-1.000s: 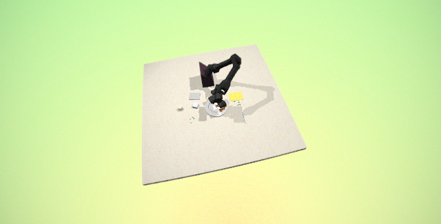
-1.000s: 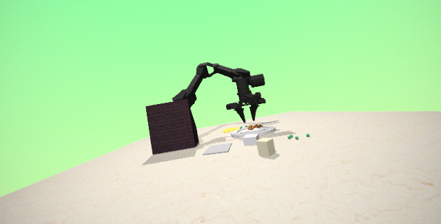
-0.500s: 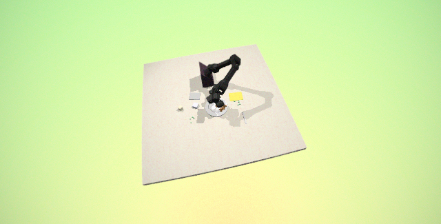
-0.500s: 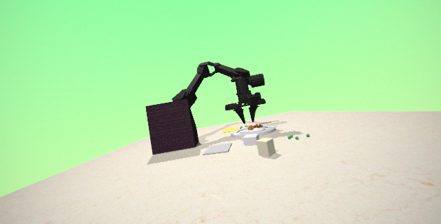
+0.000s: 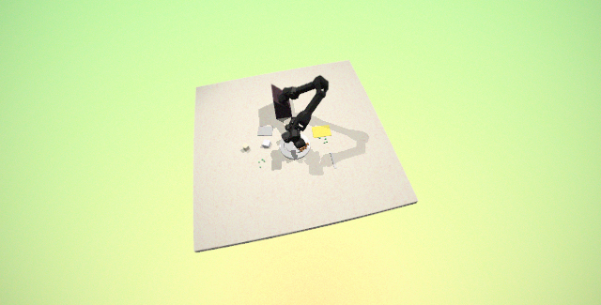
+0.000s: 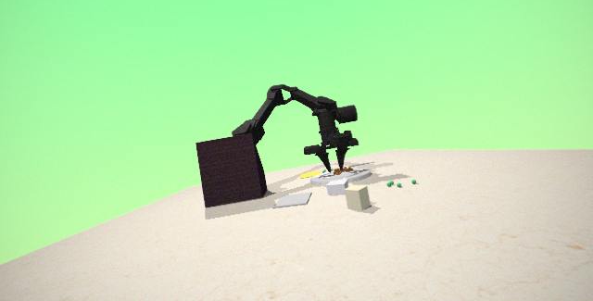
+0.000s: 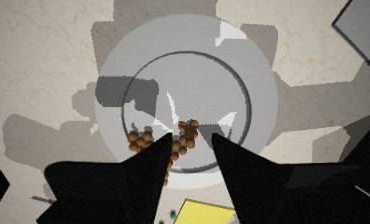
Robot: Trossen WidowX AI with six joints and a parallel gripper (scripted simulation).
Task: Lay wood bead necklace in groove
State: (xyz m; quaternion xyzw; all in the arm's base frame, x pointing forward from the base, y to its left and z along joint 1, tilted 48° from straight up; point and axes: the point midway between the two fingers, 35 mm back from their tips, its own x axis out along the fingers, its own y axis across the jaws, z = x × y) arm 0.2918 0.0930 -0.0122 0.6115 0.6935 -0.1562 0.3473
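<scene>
My gripper tip is 10 mm short of the round white bead board, 10 mm to the left of it and 10 mm above it. The rest, counted from my gripper tip: thin white strip (160 mm ahead, 220 mm to the left, 20 mm below); then yellow card (80 mm behind, 180 mm to the left, 20 mm below); then grey flat plate (150 mm behind, 190 mm to the right, 20 mm below).
</scene>
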